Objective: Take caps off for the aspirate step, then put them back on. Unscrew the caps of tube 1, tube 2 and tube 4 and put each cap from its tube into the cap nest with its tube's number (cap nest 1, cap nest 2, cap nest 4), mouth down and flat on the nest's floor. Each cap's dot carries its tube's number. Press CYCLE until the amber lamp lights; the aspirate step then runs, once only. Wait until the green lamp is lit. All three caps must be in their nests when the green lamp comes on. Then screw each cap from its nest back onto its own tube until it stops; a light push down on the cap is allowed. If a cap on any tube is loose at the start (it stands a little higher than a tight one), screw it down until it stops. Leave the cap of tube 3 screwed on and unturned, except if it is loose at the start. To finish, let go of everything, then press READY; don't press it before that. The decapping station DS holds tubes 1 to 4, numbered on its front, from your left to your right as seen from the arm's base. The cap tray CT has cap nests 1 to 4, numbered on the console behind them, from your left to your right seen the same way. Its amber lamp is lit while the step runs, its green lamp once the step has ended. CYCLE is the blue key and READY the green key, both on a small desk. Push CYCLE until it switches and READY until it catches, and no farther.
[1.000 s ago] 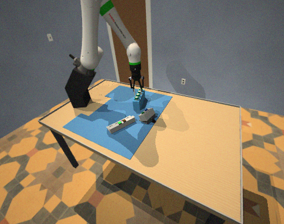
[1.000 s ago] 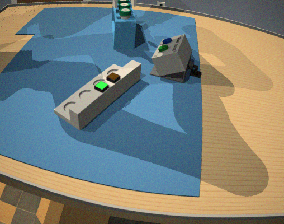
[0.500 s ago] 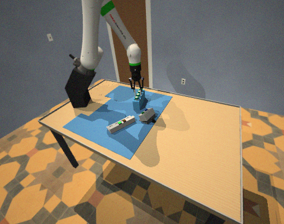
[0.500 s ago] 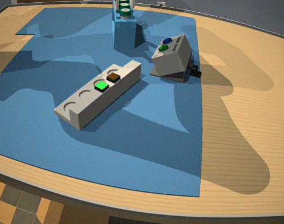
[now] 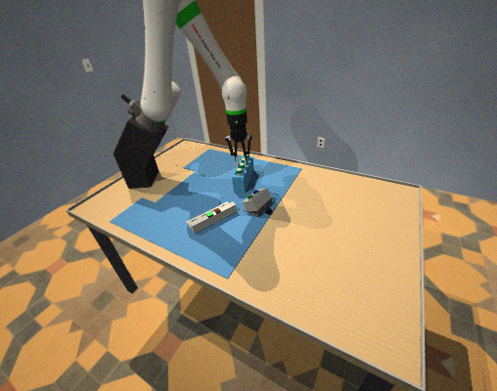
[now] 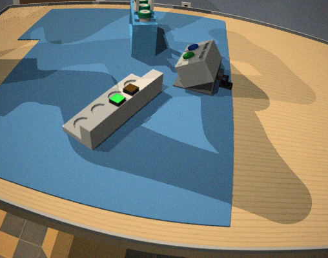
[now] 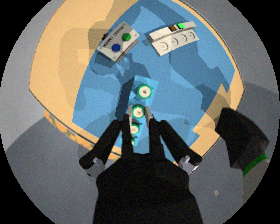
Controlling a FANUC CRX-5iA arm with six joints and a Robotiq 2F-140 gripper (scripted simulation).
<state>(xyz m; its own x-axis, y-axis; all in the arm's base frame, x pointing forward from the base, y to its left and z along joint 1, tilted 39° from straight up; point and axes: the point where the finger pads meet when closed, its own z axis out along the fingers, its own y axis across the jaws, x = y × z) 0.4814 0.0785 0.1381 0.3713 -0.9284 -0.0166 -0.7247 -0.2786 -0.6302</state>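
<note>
Now: the green ready key 13 cm ahead of my hand, 17 cm to the right of it and 7 cm below it. Also, from my hand: blue cycle key (14 cm ahead, 12 cm to the right, 7 cm below); then small grey desk (15 cm ahead, 15 cm to the right, 9 cm below).
</note>
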